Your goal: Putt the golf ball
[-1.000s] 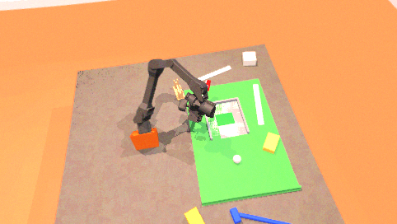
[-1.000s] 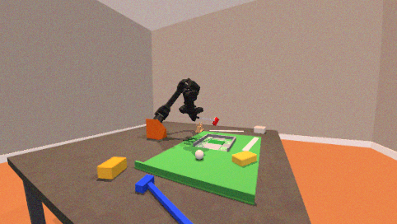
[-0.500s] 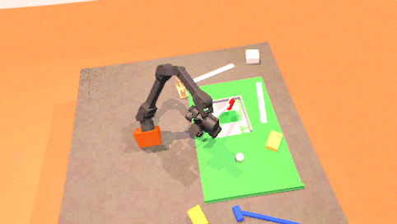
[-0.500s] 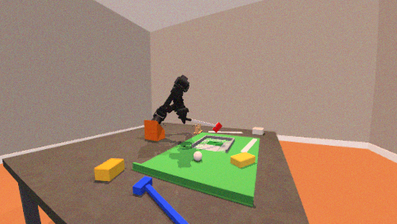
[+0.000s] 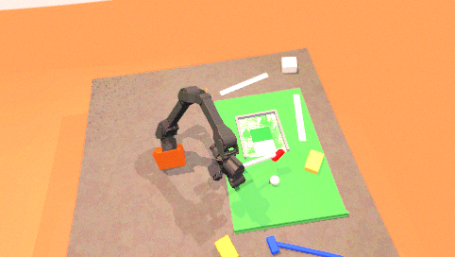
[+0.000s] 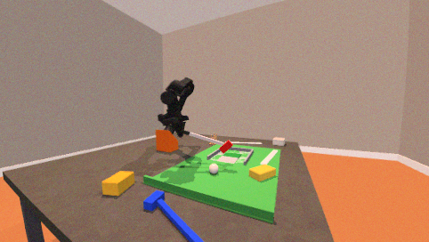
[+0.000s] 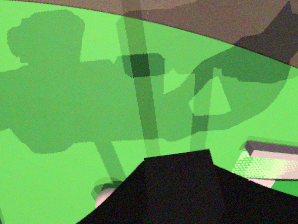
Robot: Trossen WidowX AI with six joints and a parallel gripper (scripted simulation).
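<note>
Now: the red putter 11 cm ahead of my gripper tip, 3 cm to the left of it and 1 cm below it. The rest, counted from my gripper tip: white golf ball (18 cm ahead, 3 cm to the right, 13 cm below); then yellow block (12 cm behind, 25 cm to the right, 13 cm below); then blue putter (17 cm ahead, 34 cm to the right, 14 cm below).
</note>
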